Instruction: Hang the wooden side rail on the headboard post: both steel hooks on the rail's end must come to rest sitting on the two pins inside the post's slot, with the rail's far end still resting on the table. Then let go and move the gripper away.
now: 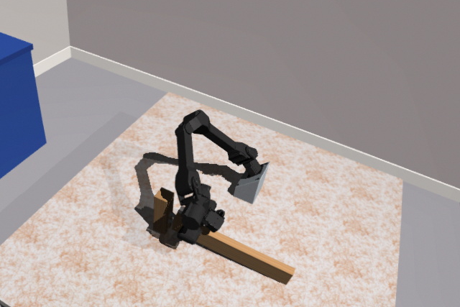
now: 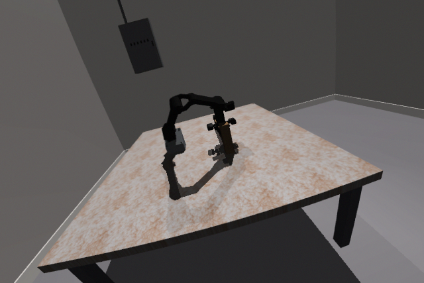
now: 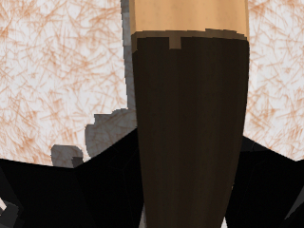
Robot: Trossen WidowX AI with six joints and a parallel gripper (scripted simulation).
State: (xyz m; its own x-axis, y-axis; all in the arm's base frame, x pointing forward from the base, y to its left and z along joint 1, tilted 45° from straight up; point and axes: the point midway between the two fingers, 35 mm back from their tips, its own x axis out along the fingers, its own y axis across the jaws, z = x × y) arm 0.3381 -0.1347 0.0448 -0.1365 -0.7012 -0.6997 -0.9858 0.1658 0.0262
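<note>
Right now the headboard post is 13 cm to the right of my gripper tip, 4 cm above it and 1 cm behind it.
</note>
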